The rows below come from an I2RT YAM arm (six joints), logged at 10 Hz.
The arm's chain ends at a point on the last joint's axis. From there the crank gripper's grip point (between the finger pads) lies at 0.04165 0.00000 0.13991 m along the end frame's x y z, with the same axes.
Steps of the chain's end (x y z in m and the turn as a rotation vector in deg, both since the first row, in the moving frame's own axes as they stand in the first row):
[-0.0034 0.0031 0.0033 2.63 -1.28 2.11]
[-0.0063 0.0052 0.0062 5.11 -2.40 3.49]
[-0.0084 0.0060 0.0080 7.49 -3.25 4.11]
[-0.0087 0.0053 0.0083 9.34 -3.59 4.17]
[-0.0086 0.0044 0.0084 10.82 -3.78 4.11]
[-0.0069 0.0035 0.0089 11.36 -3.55 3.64]
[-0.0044 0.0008 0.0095 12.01 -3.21 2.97]
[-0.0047 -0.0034 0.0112 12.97 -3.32 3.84]
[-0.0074 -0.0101 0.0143 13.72 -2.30 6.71]
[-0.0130 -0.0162 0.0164 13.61 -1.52 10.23]
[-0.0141 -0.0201 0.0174 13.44 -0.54 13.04]
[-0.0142 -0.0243 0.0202 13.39 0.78 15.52]
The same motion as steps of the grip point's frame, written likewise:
[-0.0064 -0.0019 0.0041 2.63 -1.28 2.11]
[-0.0119 -0.0050 0.0074 5.11 -2.40 3.49]
[-0.0158 -0.0097 0.0091 7.49 -3.25 4.11]
[-0.0168 -0.0149 0.0090 9.34 -3.59 4.17]
[-0.0170 -0.0194 0.0086 10.82 -3.78 4.11]
[-0.0148 -0.0219 0.0087 11.36 -3.55 3.64]
[-0.0115 -0.0266 0.0088 12.01 -3.21 2.97]
[-0.0118 -0.0325 0.0101 12.97 -3.32 3.84]
[-0.0113 -0.0389 0.0124 13.72 -2.30 6.71]
[-0.0144 -0.0421 0.0144 13.61 -1.52 10.23]
[-0.0128 -0.0432 0.0151 13.44 -0.54 13.04]
[-0.0095 -0.0449 0.0172 13.39 0.78 15.52]

